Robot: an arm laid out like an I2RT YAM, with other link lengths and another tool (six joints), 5 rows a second.
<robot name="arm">
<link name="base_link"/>
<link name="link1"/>
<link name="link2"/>
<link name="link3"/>
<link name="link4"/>
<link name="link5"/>
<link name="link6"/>
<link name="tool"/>
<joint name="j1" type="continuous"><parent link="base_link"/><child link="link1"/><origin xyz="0 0 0.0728"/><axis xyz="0 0 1"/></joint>
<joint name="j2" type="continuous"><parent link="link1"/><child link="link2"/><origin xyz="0.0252 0.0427 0.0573" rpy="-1.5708 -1.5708 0"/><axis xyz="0 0 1"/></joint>
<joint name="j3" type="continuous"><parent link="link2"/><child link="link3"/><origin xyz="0 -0.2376 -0.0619" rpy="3.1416 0 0"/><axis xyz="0 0 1"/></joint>
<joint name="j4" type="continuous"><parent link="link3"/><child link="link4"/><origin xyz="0.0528 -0.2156 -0.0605" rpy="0 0 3.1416"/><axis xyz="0 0 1"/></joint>
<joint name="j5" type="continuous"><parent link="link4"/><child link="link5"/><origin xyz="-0.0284 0.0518 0.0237" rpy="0 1.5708 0"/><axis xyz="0 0 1"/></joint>
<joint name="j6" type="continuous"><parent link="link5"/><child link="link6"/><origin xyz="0 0.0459 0.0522" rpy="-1.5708 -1.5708 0"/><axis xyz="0 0 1"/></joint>
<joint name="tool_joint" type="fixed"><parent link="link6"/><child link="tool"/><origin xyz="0.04 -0.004 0.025" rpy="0.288 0 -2.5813"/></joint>
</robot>
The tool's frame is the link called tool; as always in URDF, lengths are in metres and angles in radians. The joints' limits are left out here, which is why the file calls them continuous.
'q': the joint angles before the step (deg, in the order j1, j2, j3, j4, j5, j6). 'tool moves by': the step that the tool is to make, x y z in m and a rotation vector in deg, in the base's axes. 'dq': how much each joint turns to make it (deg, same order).
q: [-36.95, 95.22, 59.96, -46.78, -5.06, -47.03]
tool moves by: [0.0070, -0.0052, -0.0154, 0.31, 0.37, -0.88]
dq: [-0.05, 3.89, 0.06, 3.42, 0.09, 0.83]
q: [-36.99, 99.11, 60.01, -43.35, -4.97, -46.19]
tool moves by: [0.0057, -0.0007, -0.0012, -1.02, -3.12, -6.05]
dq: [-0.01, -0.14, 0.11, 3.40, -0.07, 6.15]
